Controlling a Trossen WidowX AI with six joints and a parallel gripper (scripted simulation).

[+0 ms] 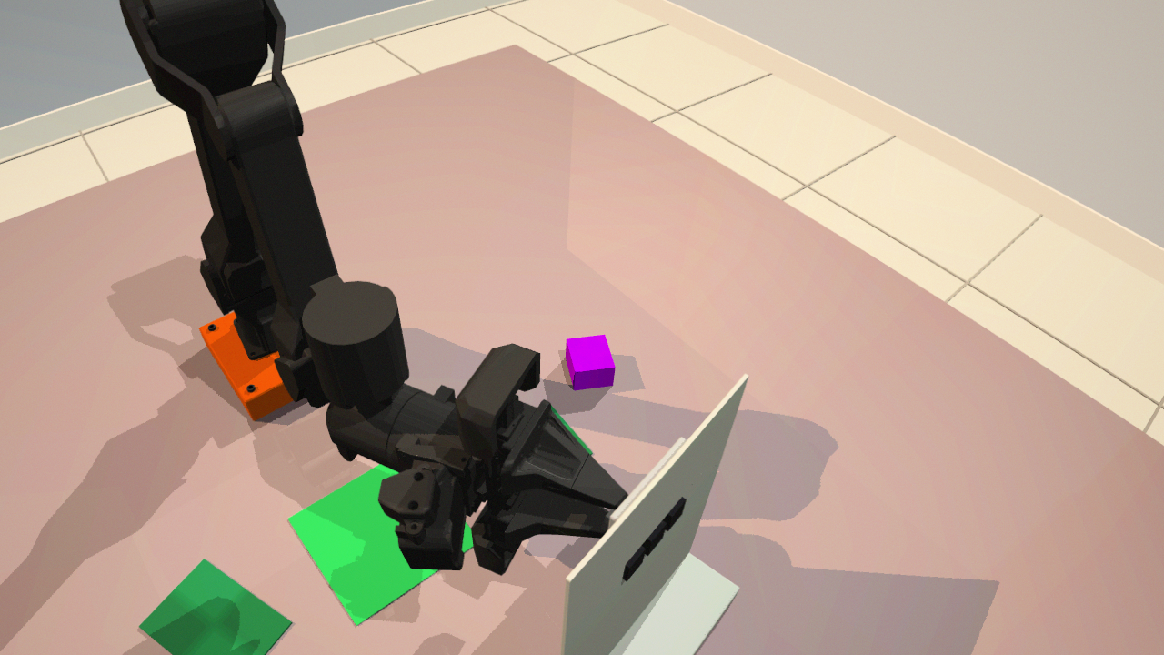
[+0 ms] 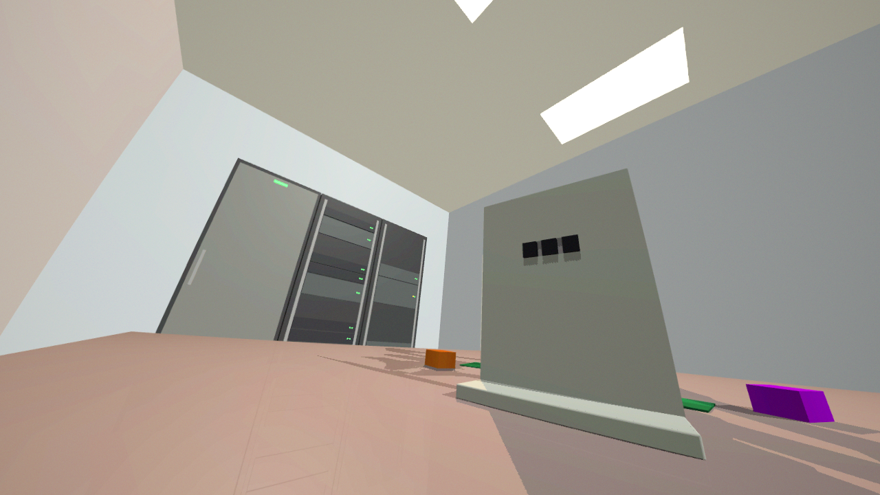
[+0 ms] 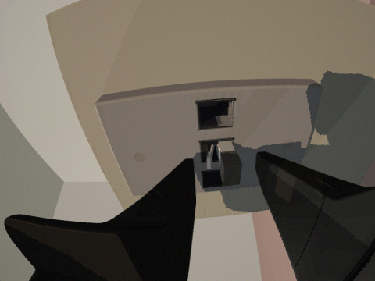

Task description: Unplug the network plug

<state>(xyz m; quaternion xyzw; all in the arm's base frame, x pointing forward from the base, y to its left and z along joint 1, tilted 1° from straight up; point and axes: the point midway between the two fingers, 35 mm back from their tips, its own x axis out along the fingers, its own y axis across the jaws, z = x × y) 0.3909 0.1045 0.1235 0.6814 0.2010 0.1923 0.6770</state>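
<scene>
Right now my gripper tip is 3 cm short of the upright panel, 1 cm to the right of it and 5 cm above it. From my gripper tip the other things lie so: bright green marked square (16 cm behind, 12 cm to the right, 16 cm below).
</scene>
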